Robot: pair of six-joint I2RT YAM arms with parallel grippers.
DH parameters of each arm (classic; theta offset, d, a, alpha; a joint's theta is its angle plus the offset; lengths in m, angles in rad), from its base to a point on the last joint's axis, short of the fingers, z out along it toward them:
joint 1: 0 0.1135 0.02 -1.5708
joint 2: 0 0 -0.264 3.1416
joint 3: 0.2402 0 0.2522 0
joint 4: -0.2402 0 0.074 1.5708
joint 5: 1.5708 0 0 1.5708
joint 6: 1.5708 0.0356 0 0
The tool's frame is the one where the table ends.
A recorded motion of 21 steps. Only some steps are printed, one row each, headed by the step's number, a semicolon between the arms.
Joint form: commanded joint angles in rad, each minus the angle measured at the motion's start. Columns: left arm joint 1, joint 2, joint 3, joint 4, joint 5, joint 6; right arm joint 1, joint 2, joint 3, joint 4, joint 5, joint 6.
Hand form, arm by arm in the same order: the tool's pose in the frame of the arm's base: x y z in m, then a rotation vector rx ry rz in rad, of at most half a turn. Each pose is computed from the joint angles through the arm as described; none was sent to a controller.
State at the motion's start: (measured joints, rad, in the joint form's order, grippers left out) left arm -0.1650 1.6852 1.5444 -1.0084 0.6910 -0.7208; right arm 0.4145 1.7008 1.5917 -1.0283 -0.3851 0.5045
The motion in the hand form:
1: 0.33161 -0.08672 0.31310 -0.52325 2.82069 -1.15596; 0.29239 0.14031 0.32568 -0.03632 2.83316 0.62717
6: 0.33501 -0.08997 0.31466 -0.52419 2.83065 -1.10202; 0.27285 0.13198 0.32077 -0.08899 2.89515 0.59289
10: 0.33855 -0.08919 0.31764 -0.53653 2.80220 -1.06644; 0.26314 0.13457 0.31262 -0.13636 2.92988 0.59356
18: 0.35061 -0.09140 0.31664 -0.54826 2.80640 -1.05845; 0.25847 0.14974 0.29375 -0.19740 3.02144 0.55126
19: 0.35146 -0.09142 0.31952 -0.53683 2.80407 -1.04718; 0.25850 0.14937 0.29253 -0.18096 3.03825 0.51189
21: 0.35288 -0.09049 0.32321 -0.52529 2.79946 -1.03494; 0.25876 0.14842 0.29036 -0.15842 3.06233 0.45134
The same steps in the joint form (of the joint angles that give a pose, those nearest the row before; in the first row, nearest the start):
1: -0.0254 0.0119 0.0389 -0.0595 -0.0113 0.0244; 0.0009 -0.0768 -0.0168 -0.0891 0.0888 -0.0536
6: -0.0360 0.0298 0.0693 -0.0760 -0.0501 0.0244; 0.0016 -0.1323 -0.0826 -0.1490 0.0875 -0.0993
10: -0.0344 0.0319 0.0814 -0.0561 -0.0824 0.0110; 0.0218 -0.1520 -0.1306 -0.1549 0.0780 -0.1145
18: -0.0342 0.0815 0.1371 -0.0670 -0.0878 0.0064; 0.0754 -0.1133 -0.1577 -0.1757 0.0857 -0.1128
19: -0.0344 0.0857 0.1540 -0.0776 -0.0952 0.0148; 0.0768 -0.1068 -0.1533 -0.1920 0.1074 -0.1049
21: -0.0318 0.0918 0.1763 -0.0912 -0.1027 0.0257; 0.0773 -0.0965 -0.1481 -0.2158 0.1398 -0.0956

